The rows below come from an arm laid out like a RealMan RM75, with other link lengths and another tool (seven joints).
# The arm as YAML. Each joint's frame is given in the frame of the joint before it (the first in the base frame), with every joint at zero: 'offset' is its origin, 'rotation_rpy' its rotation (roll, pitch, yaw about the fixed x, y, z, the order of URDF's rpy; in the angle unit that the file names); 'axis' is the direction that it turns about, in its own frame. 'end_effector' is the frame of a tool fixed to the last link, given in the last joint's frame.
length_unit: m
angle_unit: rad
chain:
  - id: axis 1
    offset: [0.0, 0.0, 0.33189]
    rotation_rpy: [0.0, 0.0, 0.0]
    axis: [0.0, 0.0, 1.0]
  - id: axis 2
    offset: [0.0, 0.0, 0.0]
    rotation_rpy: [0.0, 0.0, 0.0]
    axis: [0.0, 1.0, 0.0]
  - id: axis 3
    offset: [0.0, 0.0, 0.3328]
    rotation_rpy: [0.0, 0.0, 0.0]
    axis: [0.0, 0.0, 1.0]
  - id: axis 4
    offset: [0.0, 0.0, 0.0]
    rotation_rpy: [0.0, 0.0, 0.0]
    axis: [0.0, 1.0, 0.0]
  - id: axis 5
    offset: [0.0, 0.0, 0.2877]
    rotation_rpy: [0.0, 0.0, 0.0]
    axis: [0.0, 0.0, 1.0]
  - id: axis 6
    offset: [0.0, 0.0, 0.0]
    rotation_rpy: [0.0, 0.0, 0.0]
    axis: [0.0, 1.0, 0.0]
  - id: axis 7
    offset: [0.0, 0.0, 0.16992]
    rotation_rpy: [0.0, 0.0, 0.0]
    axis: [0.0, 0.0, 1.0]
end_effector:
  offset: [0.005, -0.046, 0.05]
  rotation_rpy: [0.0, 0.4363, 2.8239]
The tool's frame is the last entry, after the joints.
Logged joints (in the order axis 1, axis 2, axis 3, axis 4, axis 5, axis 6, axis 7), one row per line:
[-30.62 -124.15 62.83 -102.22 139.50 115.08 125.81]
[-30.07 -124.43 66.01 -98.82 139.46 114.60 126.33]
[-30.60 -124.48 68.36 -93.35 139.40 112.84 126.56]
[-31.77 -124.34 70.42 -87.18 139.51 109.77 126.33]
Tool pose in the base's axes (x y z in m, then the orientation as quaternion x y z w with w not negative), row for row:
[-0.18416 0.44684 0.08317 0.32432 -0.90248 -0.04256 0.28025]
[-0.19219 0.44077 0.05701 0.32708 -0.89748 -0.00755 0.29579]
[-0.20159 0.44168 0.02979 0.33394 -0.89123 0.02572 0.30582]
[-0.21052 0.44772 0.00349 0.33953 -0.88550 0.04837 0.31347]
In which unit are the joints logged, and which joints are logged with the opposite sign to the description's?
The joints are logged in degrees. Opposite sign: axis 4, axis 7.
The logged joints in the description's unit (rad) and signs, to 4 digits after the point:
[-0.5344 -2.1668 1.0966 1.7841 2.4347 2.0085 -2.1958]
[-0.5248 -2.1717 1.1521 1.7247 2.4340 2.0001 -2.2049]
[-0.5341 -2.1726 1.1931 1.6293 2.4330 1.9694 -2.2089]
[-0.5545 -2.1701 1.2291 1.5216 2.4349 1.9158 -2.2049]

